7 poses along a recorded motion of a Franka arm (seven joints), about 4.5 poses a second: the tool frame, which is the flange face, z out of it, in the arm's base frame.
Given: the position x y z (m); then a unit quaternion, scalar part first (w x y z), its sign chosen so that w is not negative.
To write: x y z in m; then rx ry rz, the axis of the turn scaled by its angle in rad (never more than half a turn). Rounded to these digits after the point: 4 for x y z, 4 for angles.
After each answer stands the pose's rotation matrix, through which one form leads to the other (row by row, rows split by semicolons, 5 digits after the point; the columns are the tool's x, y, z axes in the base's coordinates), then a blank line. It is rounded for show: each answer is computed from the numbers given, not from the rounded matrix.
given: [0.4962, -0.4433, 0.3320, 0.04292, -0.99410, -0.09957, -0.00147]
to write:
[0.4962, -0.4433, 0.3320, -3.0405, -0.3045, -0.0045]
0.98017 0.19809 -0.00562; 0.19784 -0.97649 0.08563; 0.01147 -0.08504 -0.99631

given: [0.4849, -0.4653, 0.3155, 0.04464, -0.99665, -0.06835, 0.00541]
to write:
[0.4849, -0.4653, 0.3155, -3.0451, -0.2088, 0.0165]
0.99060 0.13576 -0.01689; 0.13672 -0.98667 0.08824; -0.00468 -0.08972 -0.99596

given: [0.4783, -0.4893, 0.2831, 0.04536, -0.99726, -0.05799, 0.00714]
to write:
[0.4783, -0.4893, 0.2831, -3.0456, -0.1771, 0.0218]
0.99317 0.11501 -0.01950; 0.11631 -0.98916 0.08964; -0.00898 -0.09130 -0.99578

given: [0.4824, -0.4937, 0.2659, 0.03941, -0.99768, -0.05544, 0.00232]
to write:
[0.4824, -0.4937, 0.2659, -3.0580, -0.1699, 0.0071]
0.99384 0.11044 -0.00900; 0.11081 -0.99075 0.07838; -0.00026 -0.07889 -0.99688

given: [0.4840, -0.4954, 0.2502, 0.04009, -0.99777, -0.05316, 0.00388]
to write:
[0.4840, -0.4954, 0.2502, -3.0570, -0.1629, 0.0119]
0.99432 0.10577 -0.01201; 0.10639 -0.99113 0.07959; -0.00348 -0.08041 -0.99676

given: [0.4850, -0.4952, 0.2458, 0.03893, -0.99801, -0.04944, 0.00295]
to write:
[0.4850, -0.4952, 0.2458, -3.0599, -0.1516, 0.0090]
0.99509 0.09845 -0.00974; 0.09891 -0.99208 0.07741; -0.00204 -0.07800 -0.99695

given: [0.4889, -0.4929, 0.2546, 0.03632, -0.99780, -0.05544, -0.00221]
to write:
[0.4889, -0.4929, 0.2546, -3.0642, -0.1703, -0.0068]
0.99384 0.11080 0.00038; 0.11048 -0.99121 0.07273; 0.00844 -0.07223 -0.99735

